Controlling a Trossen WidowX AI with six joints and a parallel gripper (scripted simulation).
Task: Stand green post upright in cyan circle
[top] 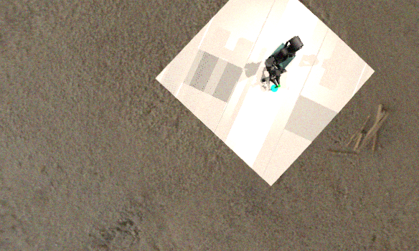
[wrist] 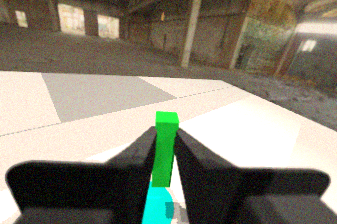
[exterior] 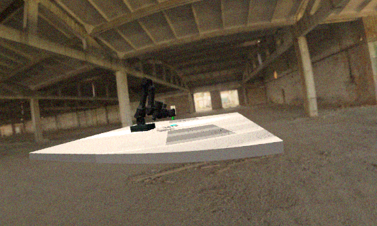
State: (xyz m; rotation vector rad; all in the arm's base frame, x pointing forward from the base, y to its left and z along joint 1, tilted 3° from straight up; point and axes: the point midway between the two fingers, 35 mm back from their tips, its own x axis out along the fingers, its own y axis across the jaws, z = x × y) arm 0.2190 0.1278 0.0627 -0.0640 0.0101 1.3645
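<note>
Now: the cyan circle 10 mm behind my gripper tip and 100 mm below it. Also, from my gripper tip: green post (20 mm below).
</note>
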